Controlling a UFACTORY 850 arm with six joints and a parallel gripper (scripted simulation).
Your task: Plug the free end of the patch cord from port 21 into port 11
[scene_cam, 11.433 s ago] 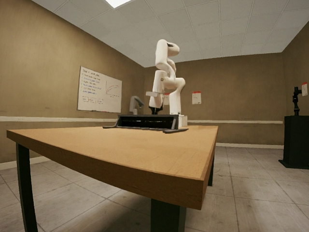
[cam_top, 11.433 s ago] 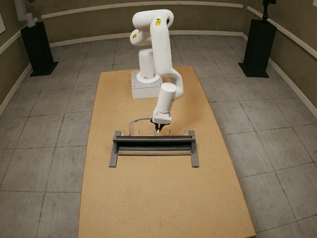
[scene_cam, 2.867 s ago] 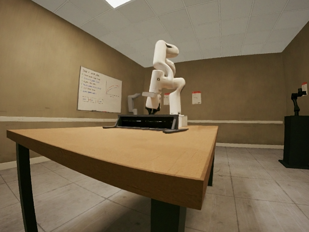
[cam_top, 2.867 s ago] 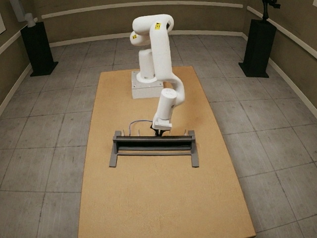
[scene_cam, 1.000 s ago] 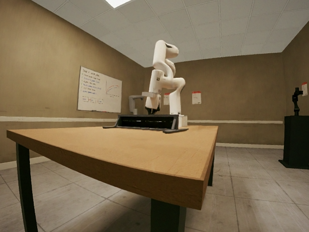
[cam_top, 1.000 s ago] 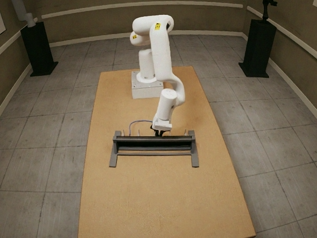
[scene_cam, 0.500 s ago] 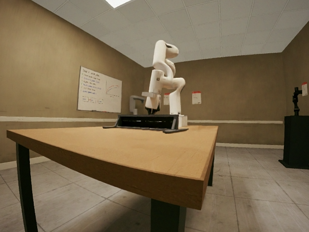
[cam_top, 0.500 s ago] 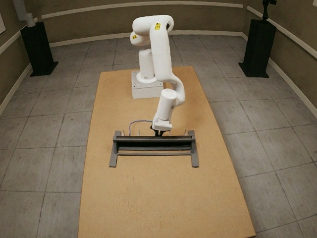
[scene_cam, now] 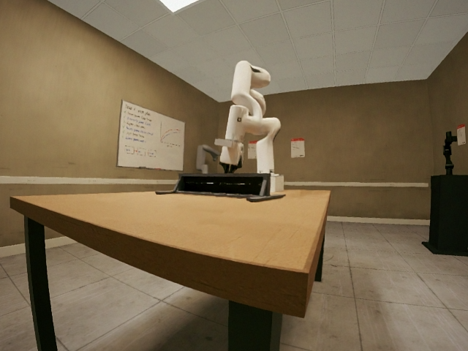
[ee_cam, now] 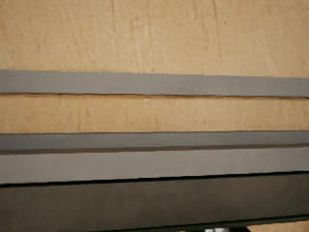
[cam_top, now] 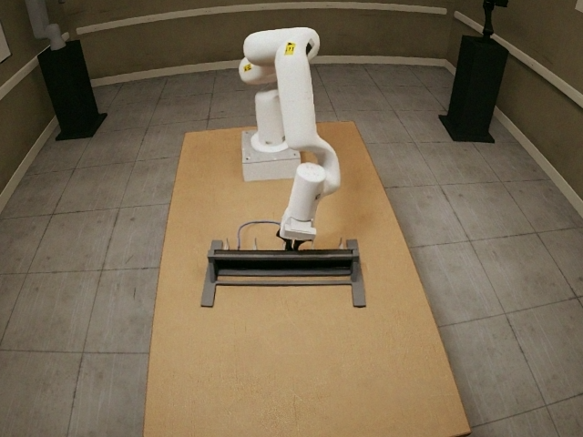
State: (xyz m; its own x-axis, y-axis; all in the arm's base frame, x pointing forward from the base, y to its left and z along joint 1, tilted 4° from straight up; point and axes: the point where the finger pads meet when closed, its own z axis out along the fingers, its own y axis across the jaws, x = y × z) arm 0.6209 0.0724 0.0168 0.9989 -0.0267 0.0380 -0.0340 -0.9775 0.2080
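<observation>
Right now my hand is 2 cm short of the white plug and 1 cm above it.
</observation>
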